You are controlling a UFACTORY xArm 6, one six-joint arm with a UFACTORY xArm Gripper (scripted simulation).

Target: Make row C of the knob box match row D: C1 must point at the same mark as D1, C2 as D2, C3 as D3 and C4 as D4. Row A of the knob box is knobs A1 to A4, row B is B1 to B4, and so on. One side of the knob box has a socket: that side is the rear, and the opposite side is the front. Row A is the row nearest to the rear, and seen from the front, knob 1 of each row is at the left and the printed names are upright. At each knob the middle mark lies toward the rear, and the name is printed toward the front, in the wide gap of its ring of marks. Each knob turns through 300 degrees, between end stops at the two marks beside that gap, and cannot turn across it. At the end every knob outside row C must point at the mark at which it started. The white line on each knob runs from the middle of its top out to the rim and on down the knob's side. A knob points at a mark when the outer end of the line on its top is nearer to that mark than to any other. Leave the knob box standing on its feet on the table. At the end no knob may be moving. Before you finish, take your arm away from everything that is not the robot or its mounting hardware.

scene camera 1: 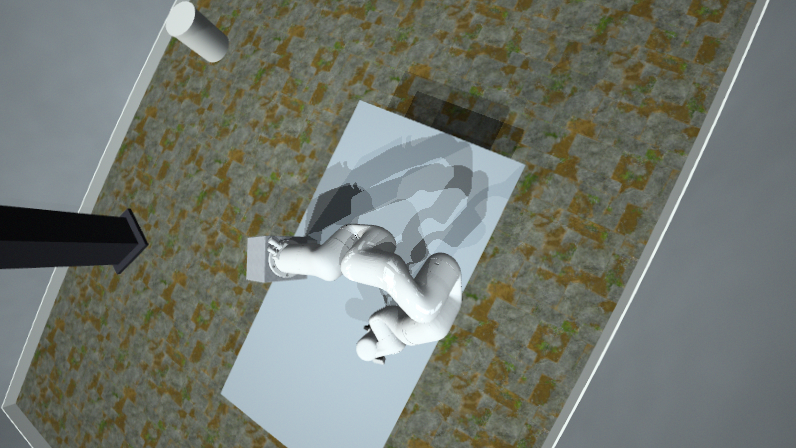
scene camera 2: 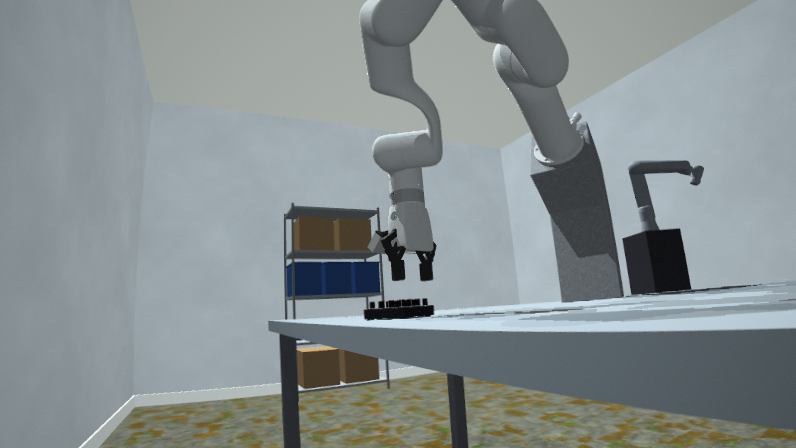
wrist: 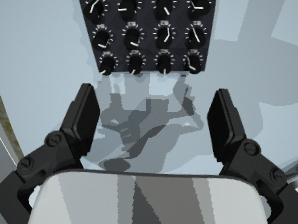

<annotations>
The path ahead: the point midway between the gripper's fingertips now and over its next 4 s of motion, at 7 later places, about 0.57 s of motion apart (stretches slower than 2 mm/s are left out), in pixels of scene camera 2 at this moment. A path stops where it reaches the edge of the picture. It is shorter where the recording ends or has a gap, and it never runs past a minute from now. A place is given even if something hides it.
The gripper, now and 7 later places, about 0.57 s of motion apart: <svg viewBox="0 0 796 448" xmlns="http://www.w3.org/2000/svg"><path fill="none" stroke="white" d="M413 280L416 280L413 279L408 277L404 275L403 278L403 279L403 284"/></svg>
</annotations>
